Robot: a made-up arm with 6 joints.
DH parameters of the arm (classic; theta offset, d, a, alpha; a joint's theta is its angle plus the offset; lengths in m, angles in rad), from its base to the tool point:
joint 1: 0 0.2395 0 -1.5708
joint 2: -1.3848 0 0.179 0
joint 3: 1.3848 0 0.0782 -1.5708
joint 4: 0 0.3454 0 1.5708
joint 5: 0 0 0.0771 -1.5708
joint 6: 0 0.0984 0 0
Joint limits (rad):
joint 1: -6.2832..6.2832
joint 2: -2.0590..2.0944
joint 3: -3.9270..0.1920
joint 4: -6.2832..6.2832
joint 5: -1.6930..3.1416
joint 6: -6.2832..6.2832
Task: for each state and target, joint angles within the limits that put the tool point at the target. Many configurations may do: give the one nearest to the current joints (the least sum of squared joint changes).
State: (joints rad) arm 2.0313 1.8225 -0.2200 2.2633 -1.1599 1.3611
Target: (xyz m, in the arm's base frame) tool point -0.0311 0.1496 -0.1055
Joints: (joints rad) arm 2.5336 1.3847 -1.1597 2.1422 -0.8574 1.3611
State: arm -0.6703 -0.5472 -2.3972 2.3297 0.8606 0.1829
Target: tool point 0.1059 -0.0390 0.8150
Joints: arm -0.5517 -0.7835 -1.6956 2.2536 0.8965 0.1829
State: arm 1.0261 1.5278 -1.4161 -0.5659 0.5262 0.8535
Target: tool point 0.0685 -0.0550 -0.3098
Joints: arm 0.2146 2.0496 -1.7550 -1.1240 1.3157 0.8535
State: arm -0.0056 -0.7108 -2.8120 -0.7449 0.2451 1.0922
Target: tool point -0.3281 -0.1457 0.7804
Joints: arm 0.5271 -0.6246 -2.8896 -0.7112 0.1644 1.0922
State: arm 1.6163 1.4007 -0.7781 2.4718 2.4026 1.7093
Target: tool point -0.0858 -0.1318 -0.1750
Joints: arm 1.5271 2.0583 -0.8908 2.4277 2.0202 1.7093
